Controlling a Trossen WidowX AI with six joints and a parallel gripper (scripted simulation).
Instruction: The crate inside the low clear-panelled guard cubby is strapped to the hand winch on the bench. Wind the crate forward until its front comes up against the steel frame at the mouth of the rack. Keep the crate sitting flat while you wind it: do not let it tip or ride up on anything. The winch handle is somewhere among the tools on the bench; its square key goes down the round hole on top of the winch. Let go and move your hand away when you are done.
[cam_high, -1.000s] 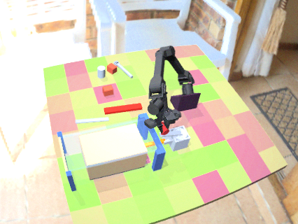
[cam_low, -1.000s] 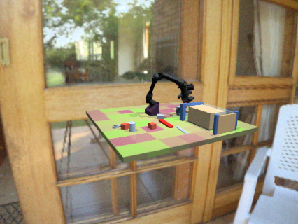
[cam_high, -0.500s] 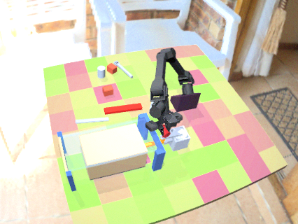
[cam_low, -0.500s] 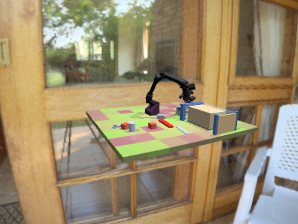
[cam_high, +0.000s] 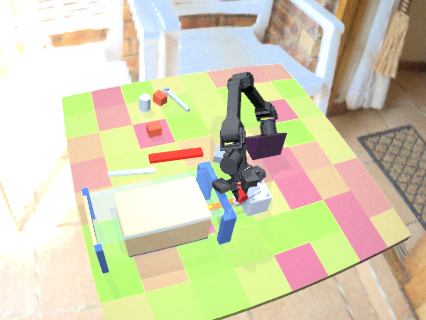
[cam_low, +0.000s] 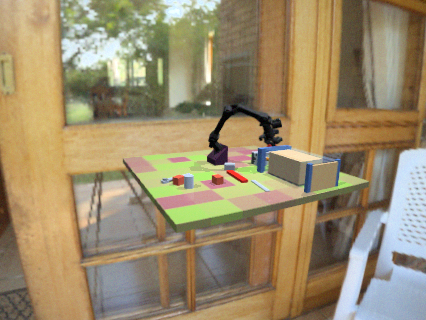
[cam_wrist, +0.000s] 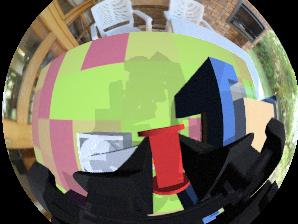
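Right now the winch handle is 40 mm behind my gripper tip, 30 mm to the right of it and 30 mm below it. From my gripper tip the other things lie so: grey block (100 mm behind, 310 mm to the right, 110 mm below); then grey winch (110 mm behind, 50 mm to the right, 100 mm below); then red grip (20 mm to the right).
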